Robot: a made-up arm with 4 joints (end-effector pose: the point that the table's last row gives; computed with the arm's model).
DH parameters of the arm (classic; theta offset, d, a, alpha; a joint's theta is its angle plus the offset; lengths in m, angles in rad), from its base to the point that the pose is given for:
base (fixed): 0 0.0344 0 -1.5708
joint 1: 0 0.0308 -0.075 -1.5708
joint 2: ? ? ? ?
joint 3: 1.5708 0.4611 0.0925 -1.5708
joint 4: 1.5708 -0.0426 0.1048 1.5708
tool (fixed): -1.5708 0.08 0 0
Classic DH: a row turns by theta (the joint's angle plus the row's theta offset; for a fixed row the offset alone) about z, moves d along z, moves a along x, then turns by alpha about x.
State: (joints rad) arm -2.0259 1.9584 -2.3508 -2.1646
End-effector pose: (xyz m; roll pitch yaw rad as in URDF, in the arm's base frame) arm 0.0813 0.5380 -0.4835 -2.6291 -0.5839 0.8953
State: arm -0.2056 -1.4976 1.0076 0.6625
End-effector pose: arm 0.1430 -0.4207 0.4363 -1.0423 -0.9894 1.8180
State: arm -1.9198 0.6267 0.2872 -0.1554
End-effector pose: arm -0.2364 -0.0421 -0.6956 2.5047 -0.6855 -2.3282
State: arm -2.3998 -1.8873 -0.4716 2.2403
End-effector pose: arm -0.5028 -0.1616 0.1897 1.6078 -0.1482 1.0274
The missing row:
joint 2: 0 -0.2796 -0.3743 -1.5708
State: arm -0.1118 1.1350 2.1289 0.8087
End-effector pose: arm -0.5957 0.3062 0.2469 2.1561 -0.9580 2.1541
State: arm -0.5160 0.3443 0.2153 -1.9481
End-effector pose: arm -0.7540 -0.3857 0.1188 2.1665 -0.6939 -0.4433
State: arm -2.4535 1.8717 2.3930 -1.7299
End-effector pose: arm 0.2365 0.7022 -0.3857 2.4481 0.3983 2.2796
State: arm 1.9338 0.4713 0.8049 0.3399
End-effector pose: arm 0.5964 -0.0682 0.4711 -1.2153 0.9850 -0.6057
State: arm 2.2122 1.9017 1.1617 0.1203
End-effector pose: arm 0.4497 0.6199 -0.0019 -2.2528 0.4616 -0.4336
